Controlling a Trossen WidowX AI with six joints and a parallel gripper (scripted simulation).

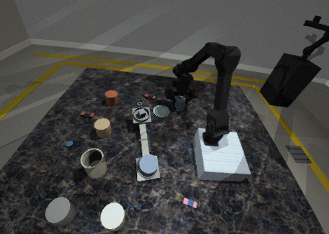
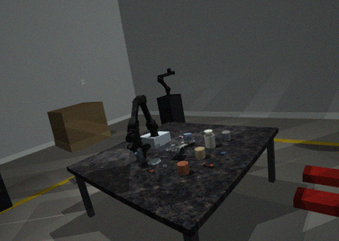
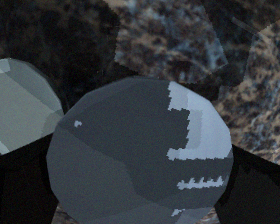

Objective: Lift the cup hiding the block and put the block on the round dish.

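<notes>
The pale blue round dish lies 100 mm ahead of my gripper tip, 40 mm to the left of it and 40 mm below it. Round my gripper tip: orange cylinder 420 mm ahead; then tan cylinder 370 mm ahead, 230 mm to the left; then small balance 270 mm to the left, 180 mm ahead.
</notes>
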